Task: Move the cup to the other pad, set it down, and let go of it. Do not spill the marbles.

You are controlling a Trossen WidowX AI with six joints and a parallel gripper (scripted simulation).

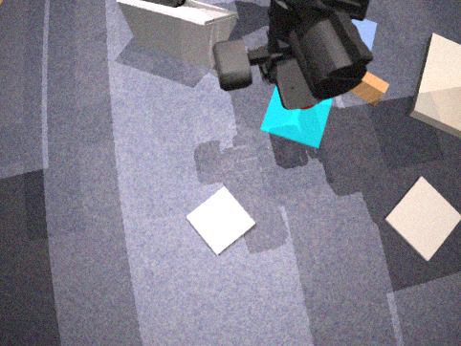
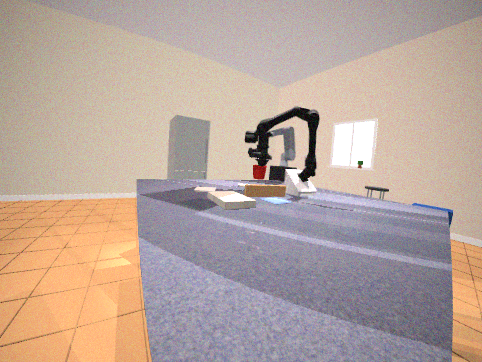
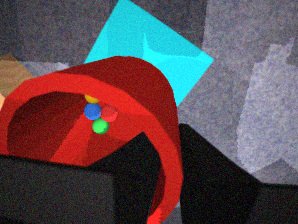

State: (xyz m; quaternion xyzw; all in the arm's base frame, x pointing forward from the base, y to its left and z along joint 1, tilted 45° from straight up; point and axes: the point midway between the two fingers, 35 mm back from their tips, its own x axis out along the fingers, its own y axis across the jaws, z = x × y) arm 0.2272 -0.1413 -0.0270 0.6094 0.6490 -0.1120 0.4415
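Now: the cyan pad 120 mm below my gripper tip, 30 mm ahead of it and 10 mm to the left of it. Round my gripper tip: orange wooden bar (110 mm to the left, 90 mm below, 60 mm ahead); then cup (30 mm ahead, 10 mm to the left).
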